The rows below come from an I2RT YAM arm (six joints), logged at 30 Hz.
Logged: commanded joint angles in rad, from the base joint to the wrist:
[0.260, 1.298, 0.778, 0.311, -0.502, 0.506]
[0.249, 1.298, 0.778, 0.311, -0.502, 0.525]
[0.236, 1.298, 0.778, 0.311, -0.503, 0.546]
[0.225, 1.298, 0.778, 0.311, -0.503, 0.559]
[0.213, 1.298, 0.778, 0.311, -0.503, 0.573]
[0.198, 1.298, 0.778, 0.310, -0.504, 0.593]
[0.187, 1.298, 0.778, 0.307, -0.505, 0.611]
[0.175, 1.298, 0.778, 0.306, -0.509, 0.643]
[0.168, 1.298, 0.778, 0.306, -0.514, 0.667]
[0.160, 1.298, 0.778, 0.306, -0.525, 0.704]
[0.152, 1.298, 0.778, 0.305, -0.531, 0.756]
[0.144, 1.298, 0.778, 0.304, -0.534, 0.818]
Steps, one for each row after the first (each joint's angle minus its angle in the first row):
[-0.011, 0.000, 0.000, 0.000, 0.000, 0.019]
[-0.024, 0.000, 0.000, 0.000, -0.001, 0.040]
[-0.035, 0.000, 0.000, 0.000, -0.001, 0.053]
[-0.047, 0.000, 0.000, 0.000, -0.001, 0.067]
[-0.062, 0.000, 0.000, -0.001, -0.002, 0.087]
[-0.073, 0.000, 0.000, -0.004, -0.003, 0.105]
[-0.085, 0.000, 0.000, -0.005, -0.007, 0.137]
[-0.092, 0.000, 0.000, -0.005, -0.012, 0.161]
[-0.100, 0.000, 0.000, -0.005, -0.023, 0.198]
[-0.108, 0.000, 0.000, -0.006, -0.029, 0.250]
[-0.116, 0.000, 0.000, -0.007, -0.032, 0.312]

